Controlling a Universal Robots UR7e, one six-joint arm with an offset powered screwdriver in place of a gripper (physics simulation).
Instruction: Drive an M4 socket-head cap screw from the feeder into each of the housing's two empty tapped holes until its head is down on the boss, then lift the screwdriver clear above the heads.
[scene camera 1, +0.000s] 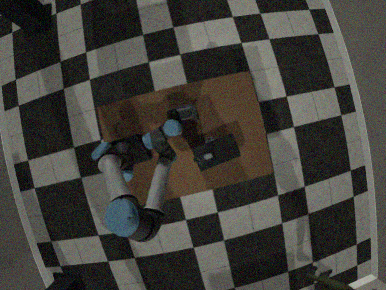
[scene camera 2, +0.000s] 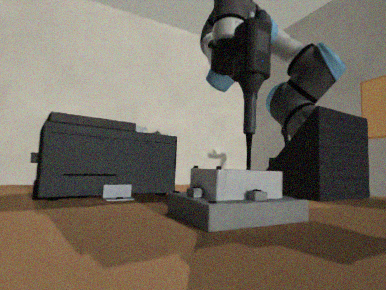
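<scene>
The pale grey housing (scene camera 2: 250, 185) (scene camera 1: 187, 112) sits on a wider grey base (scene camera 2: 257, 215). Two small dark screw heads (scene camera 2: 195, 167) (scene camera 2: 219, 167) stand on its top at the left in scene camera 2. My screwdriver (scene camera 2: 249, 167) (scene camera 1: 174, 114) is upright over the right half of the housing, its thin bit reaching down to the line of the top face. The bit's very tip, any screw on it and the tapped holes are not discernible. The dark screw feeder (scene camera 2: 110, 157) (scene camera 1: 225, 152) stands apart from the housing, to its left in scene camera 2.
A large black block (scene camera 2: 345, 155) with a sloped side stands behind and right of the housing. A small white plate (scene camera 2: 117, 191) stands before the feeder. The arm's blue-capped elbow (scene camera 1: 122, 217) extends past the wooden table top (scene camera 1: 245, 100). A pale hooked shape (scene camera 2: 218, 157) shows behind the housing.
</scene>
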